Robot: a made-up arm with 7 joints.
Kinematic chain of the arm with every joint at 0, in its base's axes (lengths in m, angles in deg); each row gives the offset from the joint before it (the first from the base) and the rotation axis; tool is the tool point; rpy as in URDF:
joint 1: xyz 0 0 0.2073 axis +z
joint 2: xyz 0 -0.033 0.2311 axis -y
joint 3: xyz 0 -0.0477 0.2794 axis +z
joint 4: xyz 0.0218 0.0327 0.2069 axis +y
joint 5: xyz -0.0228 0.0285 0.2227 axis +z
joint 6: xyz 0 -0.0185 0.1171 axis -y
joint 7: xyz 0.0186 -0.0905 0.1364 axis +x
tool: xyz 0 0 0 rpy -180 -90 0
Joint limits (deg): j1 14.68..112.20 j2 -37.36..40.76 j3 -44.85..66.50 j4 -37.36..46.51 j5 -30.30..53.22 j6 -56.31..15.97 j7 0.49..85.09
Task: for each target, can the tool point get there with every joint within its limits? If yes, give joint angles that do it. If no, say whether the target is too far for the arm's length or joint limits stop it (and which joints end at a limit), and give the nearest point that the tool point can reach.
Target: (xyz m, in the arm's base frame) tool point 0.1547 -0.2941 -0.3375
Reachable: no: joint limits stop it (at a limit: joint 1, joint 2, joint 4, joint 6) | nearest point 0.7409 -0.0680 0.7328 | short by 1.241 m
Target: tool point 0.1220 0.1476 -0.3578
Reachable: no: joint limits stop it (at a limit: joint 2, joint 4, joint 6) | nearest point 0.4640 0.5614 0.7115 | short by 1.196 m
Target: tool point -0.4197 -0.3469 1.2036
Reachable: yes | joints 28.37 22.70 -3.02 -30.39 25.70 6.30 57.74
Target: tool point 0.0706 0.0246 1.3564
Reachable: yes | joints 43.04 2.72 9.93 -4.62 32.65 -47.50 70.93
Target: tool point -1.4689 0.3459 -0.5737
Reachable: no: too far | nearest point -0.7539 -0.1297 0.8471 | short by 1.660 m
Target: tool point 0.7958 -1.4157 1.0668
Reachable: no: too far | nearest point 0.3863 -0.6872 0.9098 | short by 0.850 m
